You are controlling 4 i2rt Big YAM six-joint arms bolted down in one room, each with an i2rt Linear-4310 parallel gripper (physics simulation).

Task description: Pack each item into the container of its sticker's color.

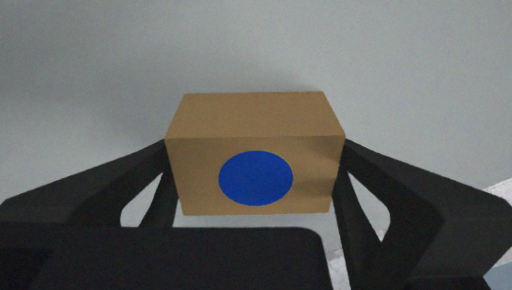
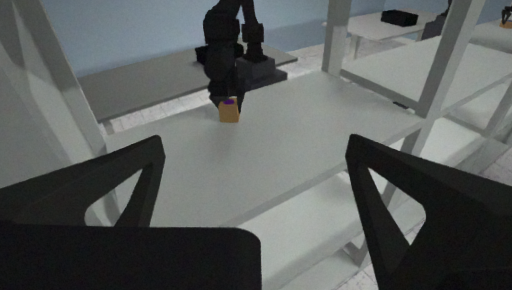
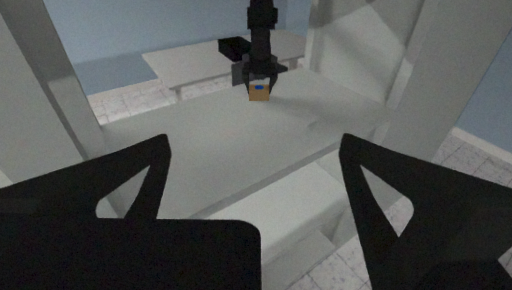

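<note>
A tan box (image 1: 255, 115) (image 3: 259, 95) with a blue round sticker is between the fingers of my arm1 gripper (image 1: 255, 145) (image 3: 259, 89), which is shut on it. An orange-tan box (image 2: 229, 113) with a purple sticker is at the fingers of another arm's gripper (image 2: 230, 104), which I take for arm2; it looks shut on the box, over the shelf board. Whether this box touches the board I cannot tell. My arm3 gripper (image 2: 256, 145) is open and empty. My arm4 gripper (image 3: 255, 145) is open and empty.
A white shelf unit (image 2: 337, 40) (image 3: 370, 50) with uprights and lower boards stands before arm3 and arm4. Beyond it, a black box (image 2: 399, 18) (image 3: 233, 48) sits on a pale table (image 2: 367, 30) (image 3: 182, 67). Another dark box (image 2: 202, 55) sits on a grey table (image 2: 140, 90).
</note>
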